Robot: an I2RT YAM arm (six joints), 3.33 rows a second.
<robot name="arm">
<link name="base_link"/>
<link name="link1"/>
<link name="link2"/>
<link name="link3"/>
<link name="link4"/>
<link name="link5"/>
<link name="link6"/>
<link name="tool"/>
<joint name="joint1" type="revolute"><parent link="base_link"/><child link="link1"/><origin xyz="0.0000 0.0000 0.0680" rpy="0.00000 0.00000 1.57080"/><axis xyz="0 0 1"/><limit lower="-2.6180" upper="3.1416"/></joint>
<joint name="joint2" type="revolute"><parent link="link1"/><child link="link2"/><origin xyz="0.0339 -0.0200 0.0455" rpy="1.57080 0.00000 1.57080"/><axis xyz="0 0 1"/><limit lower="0.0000" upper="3.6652"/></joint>
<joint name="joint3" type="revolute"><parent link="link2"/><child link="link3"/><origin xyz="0.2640 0.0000 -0.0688" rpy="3.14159 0.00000 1.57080"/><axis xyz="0 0 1"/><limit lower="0.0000" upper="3.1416"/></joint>
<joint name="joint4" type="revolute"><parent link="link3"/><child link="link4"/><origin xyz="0.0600 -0.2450 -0.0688" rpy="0.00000 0.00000 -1.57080"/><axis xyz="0 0 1"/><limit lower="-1.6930" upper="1.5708"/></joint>
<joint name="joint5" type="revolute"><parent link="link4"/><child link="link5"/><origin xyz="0.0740 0.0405 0.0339" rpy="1.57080 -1.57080 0.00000"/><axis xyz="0 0 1"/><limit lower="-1.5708" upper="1.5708"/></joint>
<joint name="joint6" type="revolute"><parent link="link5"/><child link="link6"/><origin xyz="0.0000 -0.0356 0.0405" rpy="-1.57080 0.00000 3.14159"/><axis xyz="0 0 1"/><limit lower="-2.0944" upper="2.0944"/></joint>
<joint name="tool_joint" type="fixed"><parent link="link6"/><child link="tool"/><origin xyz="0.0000 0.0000 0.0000" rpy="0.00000 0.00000 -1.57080"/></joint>
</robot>
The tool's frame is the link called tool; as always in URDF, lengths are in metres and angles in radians.
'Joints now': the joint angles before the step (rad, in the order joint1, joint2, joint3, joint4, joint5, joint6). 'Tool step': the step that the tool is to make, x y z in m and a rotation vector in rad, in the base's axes. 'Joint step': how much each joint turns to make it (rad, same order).
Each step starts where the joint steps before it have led.
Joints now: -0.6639, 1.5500, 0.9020, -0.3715, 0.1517, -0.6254
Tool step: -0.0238, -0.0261, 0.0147, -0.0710, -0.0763, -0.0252
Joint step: -0.1228, -0.0523, -0.0164, 0.0786, -0.0537, -0.0820
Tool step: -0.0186, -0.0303, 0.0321, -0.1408, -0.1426, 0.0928
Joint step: -0.1290, -0.0443, 0.0306, 0.1285, -0.1641, -0.1489
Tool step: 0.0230, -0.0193, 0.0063, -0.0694, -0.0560, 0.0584
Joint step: 0.0153, 0.0935, 0.0809, 0.0997, -0.0350, -0.0253
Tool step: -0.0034, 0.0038, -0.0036, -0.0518, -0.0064, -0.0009
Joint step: 0.0008, -0.0201, -0.0504, 0.0729, 0.0166, -0.0217
